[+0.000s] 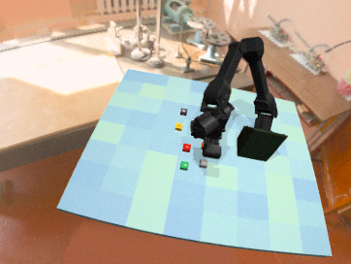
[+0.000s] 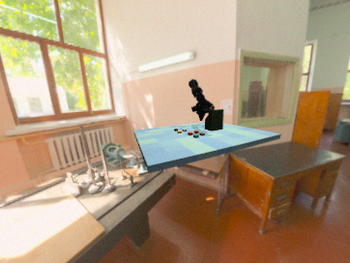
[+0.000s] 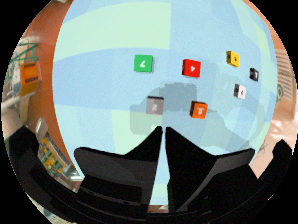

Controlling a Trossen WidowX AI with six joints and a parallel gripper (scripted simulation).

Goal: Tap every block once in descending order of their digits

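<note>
The grey block is 120 mm below my gripper tip and 10 mm behind it. The rest, counted from my gripper tip: green block (120 mm below, 70 mm ahead, 40 mm to the left); then red block (120 mm below, 80 mm ahead, 50 mm to the right); then orange block (120 mm below, 90 mm to the right).
</note>
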